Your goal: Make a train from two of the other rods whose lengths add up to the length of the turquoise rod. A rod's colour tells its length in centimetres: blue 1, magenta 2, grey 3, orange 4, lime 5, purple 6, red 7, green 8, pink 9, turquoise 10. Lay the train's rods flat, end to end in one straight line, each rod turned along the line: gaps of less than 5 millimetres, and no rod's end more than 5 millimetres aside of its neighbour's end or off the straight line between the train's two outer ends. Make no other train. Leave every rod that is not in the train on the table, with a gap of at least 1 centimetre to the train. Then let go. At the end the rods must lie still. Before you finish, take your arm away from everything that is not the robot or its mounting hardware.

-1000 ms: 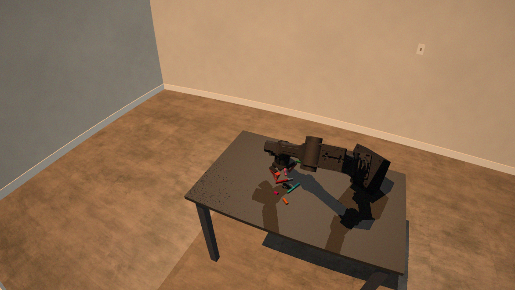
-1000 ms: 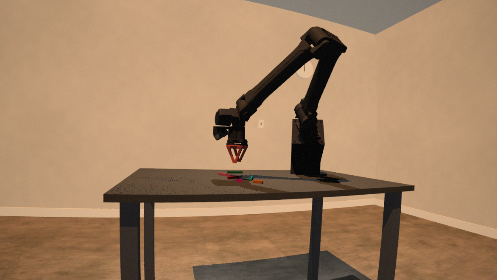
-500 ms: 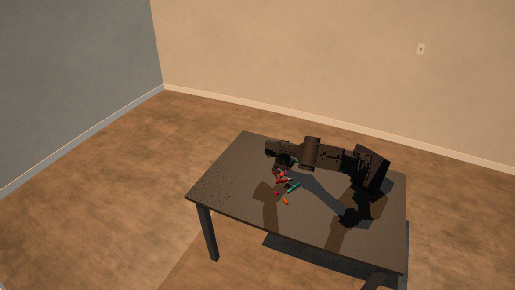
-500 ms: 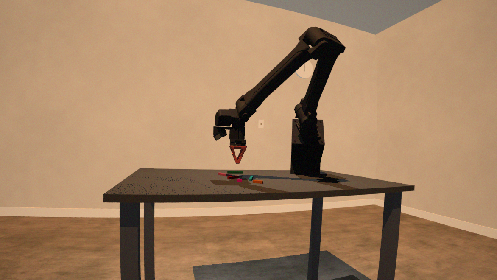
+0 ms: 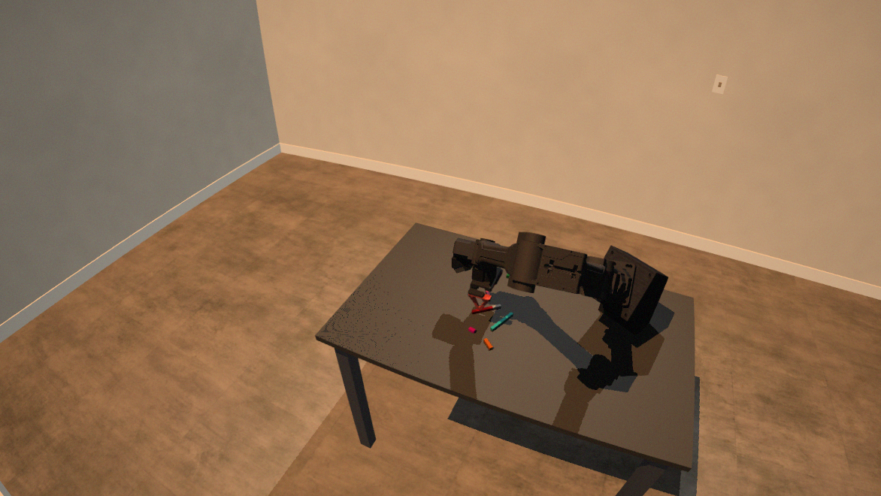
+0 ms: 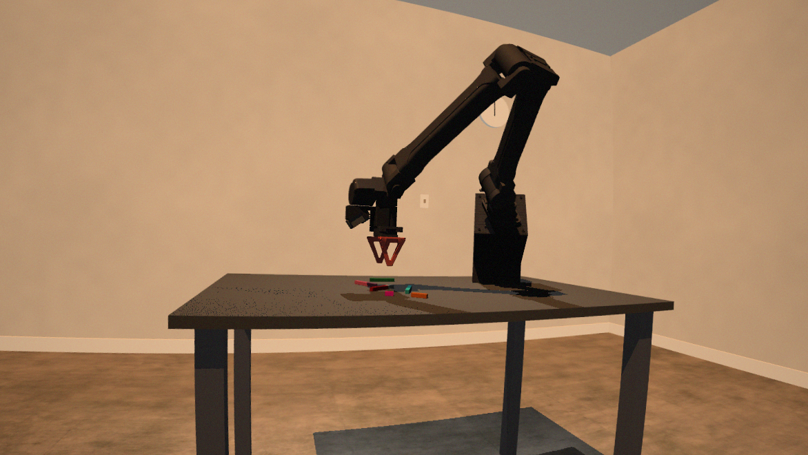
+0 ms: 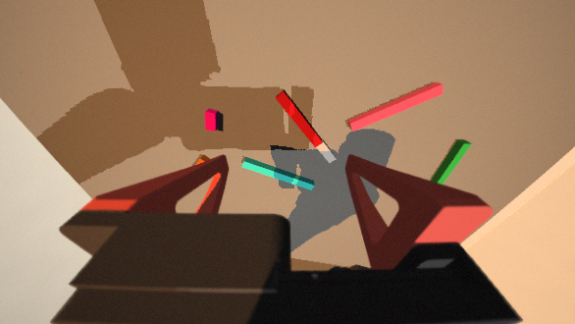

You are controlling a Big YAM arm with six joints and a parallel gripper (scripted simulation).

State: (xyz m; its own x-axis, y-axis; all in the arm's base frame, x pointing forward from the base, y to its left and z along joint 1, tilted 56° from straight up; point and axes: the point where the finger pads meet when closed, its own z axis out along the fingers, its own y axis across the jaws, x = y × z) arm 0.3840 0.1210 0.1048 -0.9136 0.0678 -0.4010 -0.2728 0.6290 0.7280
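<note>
The red rod lies 7 cm below my hand, 1 cm to the right of it and 1 cm ahead of it. Also, from my hand: grey rod 7 cm below, 5 cm to the right, 2 cm behind; then turquoise rod 7 cm below, 7 cm behind, 1 cm to the right; then magenta rod 8 cm to the left, 7 cm below, 2 cm behind.
</note>
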